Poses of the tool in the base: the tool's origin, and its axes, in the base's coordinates. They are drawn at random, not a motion.
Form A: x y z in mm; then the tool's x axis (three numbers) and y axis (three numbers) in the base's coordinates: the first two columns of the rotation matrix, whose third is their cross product.
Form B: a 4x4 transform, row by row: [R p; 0 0 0 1], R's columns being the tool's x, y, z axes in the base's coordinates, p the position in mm. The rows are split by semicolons. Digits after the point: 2 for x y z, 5 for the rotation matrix.
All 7 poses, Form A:
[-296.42 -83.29 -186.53 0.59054 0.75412 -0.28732 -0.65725 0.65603 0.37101]
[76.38 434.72 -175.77 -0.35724 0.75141 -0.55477 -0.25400 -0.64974 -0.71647]
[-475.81 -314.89 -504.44 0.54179 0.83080 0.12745 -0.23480 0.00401 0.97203]
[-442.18 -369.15 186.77 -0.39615 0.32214 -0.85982 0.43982 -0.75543 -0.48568]
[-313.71 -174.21 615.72 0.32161 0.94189 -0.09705 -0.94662 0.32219 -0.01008]
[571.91 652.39 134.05 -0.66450 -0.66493 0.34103 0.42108 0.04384 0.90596]
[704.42 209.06 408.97 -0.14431 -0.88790 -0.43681 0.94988 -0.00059 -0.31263]
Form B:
0.59054 -0.65725 0.46828 -296.42; 0.75412 0.65603 -0.03026 -83.29; -0.28732 0.37101 0.88306 -186.53; 0 0 0 1
-0.35724 -0.25400 -0.89882 76.38; 0.75141 -0.64974 -0.11504 434.72; -0.55477 -0.71647 0.42297 -175.77; 0 0 0 1
0.54179 -0.23480 0.80705 -475.81; 0.83080 0.00401 -0.55656 -314.89; 0.12745 0.97203 0.19724 -504.44; 0 0 0 1
-0.39615 0.43982 -0.80599 -442.18; 0.32214 -0.75543 -0.57057 -369.15; -0.85982 -0.48568 0.15758 186.77; 0 0 0 1
0.32161 -0.94662 0.02177 -313.71; 0.94189 0.32219 0.09511 -174.21; -0.09705 -0.01008 0.99523 615.72; 0 0 0 1
-0.66450 0.42108 -0.61735 571.91; -0.66493 0.04384 0.74561 652.39; 0.34103 0.90596 0.25086 134.05; 0 0 0 1
-0.14431 0.94988 0.27733 704.42; -0.88790 -0.00059 -0.46003 209.06; -0.43681 -0.31263 0.84348 408.97; 0 0 0 1

